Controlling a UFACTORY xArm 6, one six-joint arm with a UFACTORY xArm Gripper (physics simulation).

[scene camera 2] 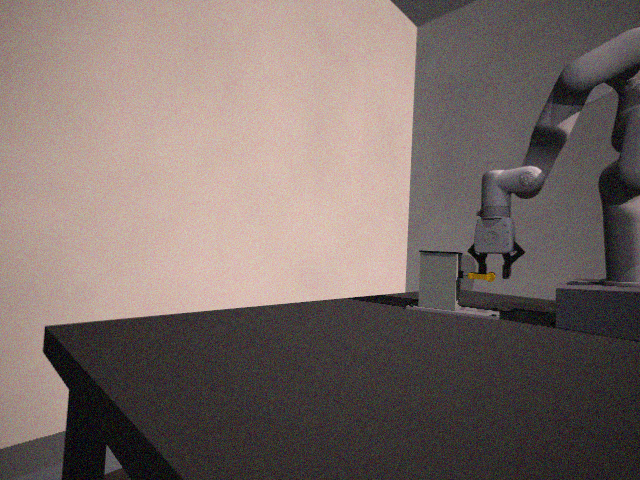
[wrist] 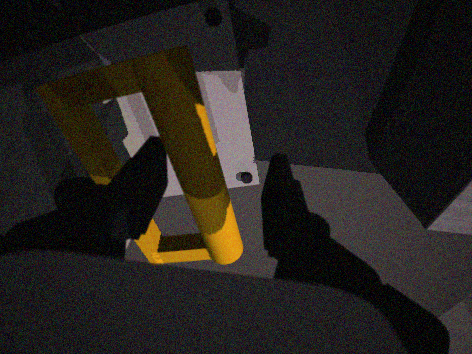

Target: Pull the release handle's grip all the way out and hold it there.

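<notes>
The yellow release handle is a frame with a thick round grip bar. In the scene view it sticks out from the right side of a pale upright housing, with a short gap between them. My gripper is open and points down at the handle. In the wrist view the grip bar passes between the two fingers, closer to the left finger, and a gap shows to the right finger. The left finger overlaps the handle's opening. The left finger hides part of the frame, and how deep the fingertips reach is hard to tell.
A pale base plate with a dark bolt lies under the handle. The housing rises beside the left finger in the scene view. The robot's grey pedestal stands to the right on the dark table.
</notes>
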